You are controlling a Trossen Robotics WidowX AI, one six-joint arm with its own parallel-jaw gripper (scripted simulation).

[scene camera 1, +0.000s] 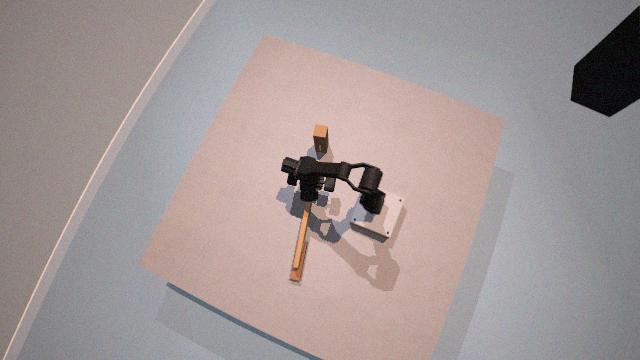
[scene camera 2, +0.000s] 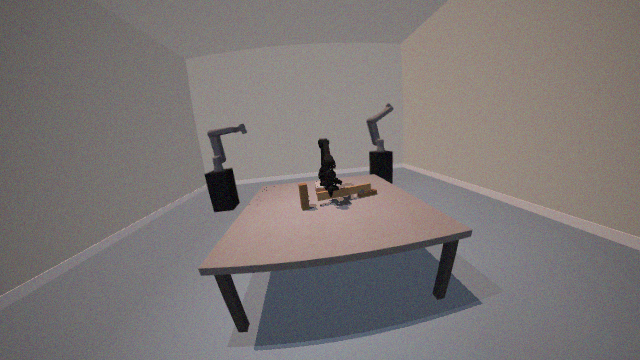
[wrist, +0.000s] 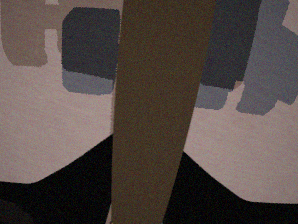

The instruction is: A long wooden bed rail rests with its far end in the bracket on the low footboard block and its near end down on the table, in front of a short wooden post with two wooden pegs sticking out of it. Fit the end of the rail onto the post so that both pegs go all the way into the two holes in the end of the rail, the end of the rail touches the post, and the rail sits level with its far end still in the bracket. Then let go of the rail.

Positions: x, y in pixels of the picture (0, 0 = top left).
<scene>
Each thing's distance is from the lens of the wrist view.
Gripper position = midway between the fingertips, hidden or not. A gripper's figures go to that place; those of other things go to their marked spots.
my gripper (wrist: 140, 139): 0.10 m
wooden rail (wrist: 160, 57): 0.04 m
</scene>
